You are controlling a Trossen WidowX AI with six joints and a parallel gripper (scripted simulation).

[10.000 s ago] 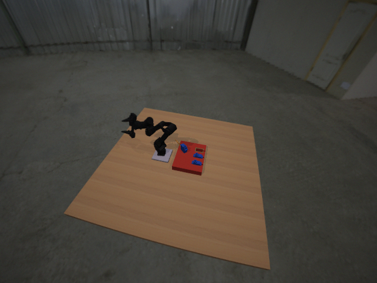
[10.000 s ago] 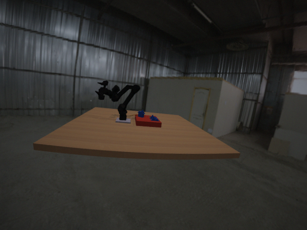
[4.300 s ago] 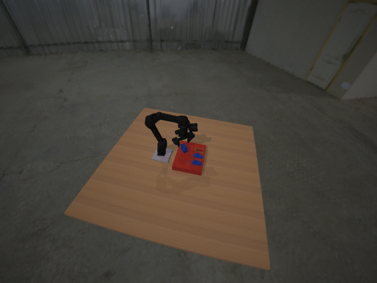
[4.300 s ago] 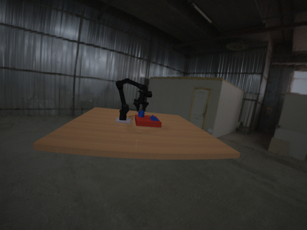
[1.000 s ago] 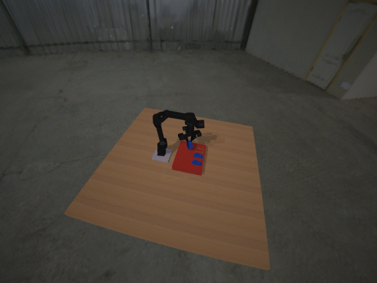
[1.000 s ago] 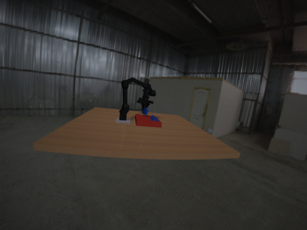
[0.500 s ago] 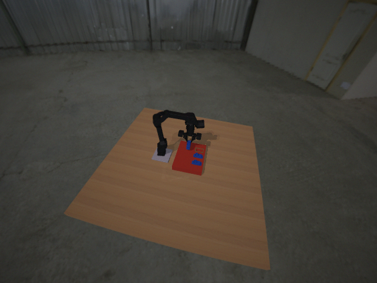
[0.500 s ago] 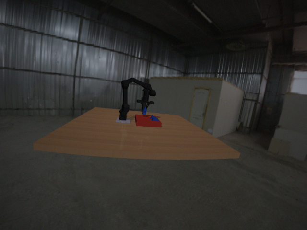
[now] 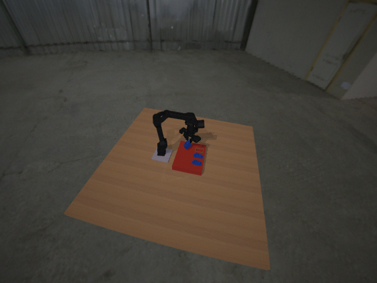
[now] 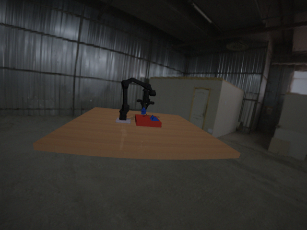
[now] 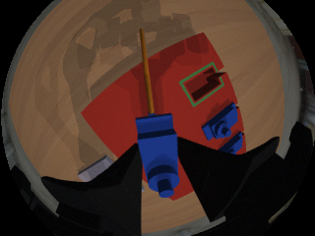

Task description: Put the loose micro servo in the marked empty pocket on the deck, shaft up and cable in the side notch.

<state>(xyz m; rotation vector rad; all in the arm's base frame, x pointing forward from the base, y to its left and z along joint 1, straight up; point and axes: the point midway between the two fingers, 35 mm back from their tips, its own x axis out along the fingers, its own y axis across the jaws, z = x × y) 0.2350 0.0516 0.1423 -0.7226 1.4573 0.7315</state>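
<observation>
The red deck lies 100 mm below my gripper tip, 70 mm to the right of it and 20 mm behind it.
</observation>
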